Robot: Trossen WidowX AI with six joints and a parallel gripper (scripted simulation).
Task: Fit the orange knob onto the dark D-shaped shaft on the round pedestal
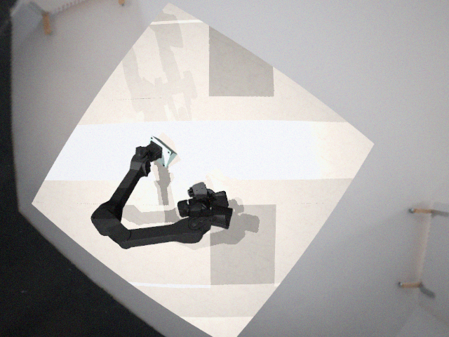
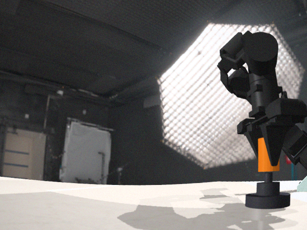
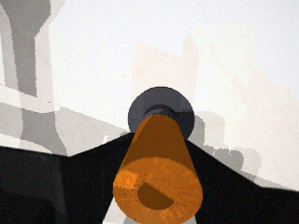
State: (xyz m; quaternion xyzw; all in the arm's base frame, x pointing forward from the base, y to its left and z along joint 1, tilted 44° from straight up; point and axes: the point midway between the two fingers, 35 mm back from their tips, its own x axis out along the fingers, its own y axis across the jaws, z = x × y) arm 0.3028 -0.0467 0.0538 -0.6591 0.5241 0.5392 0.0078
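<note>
My gripper tip is now 2 cm below the orange knob. Also, from my gripper tip: round pedestal 4 cm below.
</note>
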